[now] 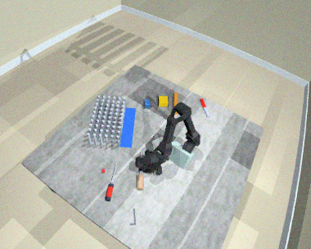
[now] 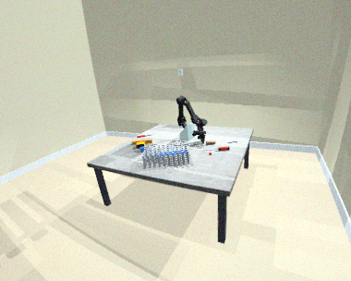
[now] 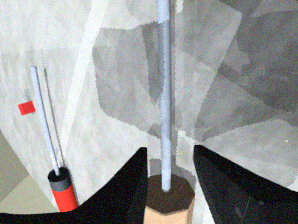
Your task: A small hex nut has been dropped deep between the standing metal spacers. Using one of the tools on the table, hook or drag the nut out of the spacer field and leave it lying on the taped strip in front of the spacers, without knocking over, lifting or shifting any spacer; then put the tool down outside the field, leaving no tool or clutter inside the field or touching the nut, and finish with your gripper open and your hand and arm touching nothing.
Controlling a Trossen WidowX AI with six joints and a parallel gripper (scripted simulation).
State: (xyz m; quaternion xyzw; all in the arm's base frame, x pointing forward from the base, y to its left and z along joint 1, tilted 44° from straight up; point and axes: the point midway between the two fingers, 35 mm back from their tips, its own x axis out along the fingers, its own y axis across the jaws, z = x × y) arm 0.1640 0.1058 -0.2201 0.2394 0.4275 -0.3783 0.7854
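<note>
Right now the wooden-handled tool is 30 mm to the right of my gripper tip and 20 mm ahead of it. From my gripper tip the other things lie so: blue taped strip (270 mm ahead, 260 mm to the right, 20 mm below); then small red cube (200 mm ahead, 120 mm to the left, 10 mm below); then blue block (520 mm to the right, 260 mm ahead).
</note>
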